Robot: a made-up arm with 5 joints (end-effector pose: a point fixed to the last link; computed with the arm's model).
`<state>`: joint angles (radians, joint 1 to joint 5).
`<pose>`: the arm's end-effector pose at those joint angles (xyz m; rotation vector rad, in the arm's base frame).
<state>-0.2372 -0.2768 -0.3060 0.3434 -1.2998</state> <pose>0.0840 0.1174 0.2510 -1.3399 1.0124 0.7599</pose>
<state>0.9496 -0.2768 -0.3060 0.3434 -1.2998</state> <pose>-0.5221 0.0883 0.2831 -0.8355 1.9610 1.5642</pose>
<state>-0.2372 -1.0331 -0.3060 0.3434 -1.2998</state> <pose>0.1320 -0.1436 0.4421 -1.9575 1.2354 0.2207</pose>
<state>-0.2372 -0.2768 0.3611 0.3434 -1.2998</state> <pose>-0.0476 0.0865 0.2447 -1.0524 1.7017 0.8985</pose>
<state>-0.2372 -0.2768 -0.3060 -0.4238 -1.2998</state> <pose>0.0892 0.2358 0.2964 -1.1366 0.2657 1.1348</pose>
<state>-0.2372 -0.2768 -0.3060 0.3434 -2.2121</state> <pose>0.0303 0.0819 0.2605 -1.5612 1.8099 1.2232</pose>
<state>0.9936 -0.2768 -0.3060 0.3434 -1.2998</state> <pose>-0.5409 0.0878 0.2979 -0.8071 1.9939 1.5927</pose>
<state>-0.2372 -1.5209 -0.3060 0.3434 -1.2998</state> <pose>0.1354 -0.2125 0.6446 -2.3118 1.3294 -0.2126</pose>
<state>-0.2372 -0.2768 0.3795 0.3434 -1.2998</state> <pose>-0.0512 0.0863 0.2457 -1.0424 1.7203 0.9016</pose>
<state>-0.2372 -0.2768 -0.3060 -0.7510 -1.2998</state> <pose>0.0715 0.2730 0.3332 -1.0139 -0.0569 1.2552</pose>
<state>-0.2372 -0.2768 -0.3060 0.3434 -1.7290</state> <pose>0.0573 0.1010 0.2481 -1.4627 1.3800 0.9768</pose>
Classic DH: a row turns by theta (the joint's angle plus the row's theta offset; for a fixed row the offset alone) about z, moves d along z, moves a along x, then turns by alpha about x. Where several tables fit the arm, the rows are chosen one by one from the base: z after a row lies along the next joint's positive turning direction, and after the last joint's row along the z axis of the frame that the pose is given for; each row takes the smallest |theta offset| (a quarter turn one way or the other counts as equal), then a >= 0, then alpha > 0; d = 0 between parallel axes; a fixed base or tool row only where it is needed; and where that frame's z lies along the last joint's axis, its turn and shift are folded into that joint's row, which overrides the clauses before.
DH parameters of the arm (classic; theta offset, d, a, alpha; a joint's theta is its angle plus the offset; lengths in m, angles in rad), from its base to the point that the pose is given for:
base (fixed): 0.0496 0.7204 -0.1899 -1.6003
joint 1: -1.3993 0.1758 -0.0498 -1.3977
joint 2: -0.1334 0.1715 -0.2379 1.5816
joint 3: -0.1582 0.0323 -0.0367 0.8655
joint 4: -1.1802 0.0716 -0.0727 2.1256
joint 5: 0.0804 0.1413 -0.0631 2.4051
tool (fixed): 2.4448 0.0571 0 0

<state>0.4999 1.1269 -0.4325 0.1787 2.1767</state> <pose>-0.2323 0.4687 0.4310 0.6963 -0.1668 -2.2415</pose>
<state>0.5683 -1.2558 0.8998 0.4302 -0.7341</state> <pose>-0.2381 -0.2010 0.5168 -1.7898 2.5368 -0.0173</pose>
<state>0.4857 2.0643 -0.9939 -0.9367 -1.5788</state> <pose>0.1069 0.3636 0.7400 0.6225 -0.4426 -0.1375</pose>
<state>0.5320 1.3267 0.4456 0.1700 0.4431</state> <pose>-0.2090 0.5717 0.5140 0.9611 1.3167 -0.1043</pose>
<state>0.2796 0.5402 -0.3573 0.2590 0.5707</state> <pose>-0.1203 0.3771 0.2998 0.2421 0.2228 -0.3171</pose>
